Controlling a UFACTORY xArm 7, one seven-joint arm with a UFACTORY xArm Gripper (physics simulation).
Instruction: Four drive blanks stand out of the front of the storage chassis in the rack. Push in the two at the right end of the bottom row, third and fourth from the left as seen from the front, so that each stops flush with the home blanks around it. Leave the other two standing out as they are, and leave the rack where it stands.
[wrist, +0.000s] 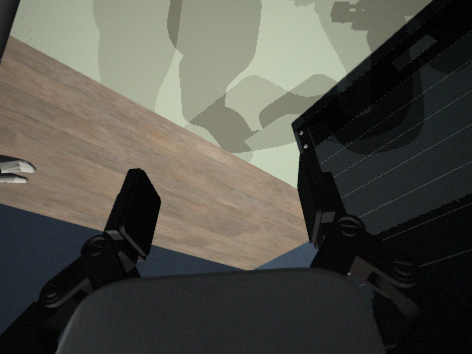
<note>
In view: the gripper (223, 176) and a rack (387, 132).
</note>
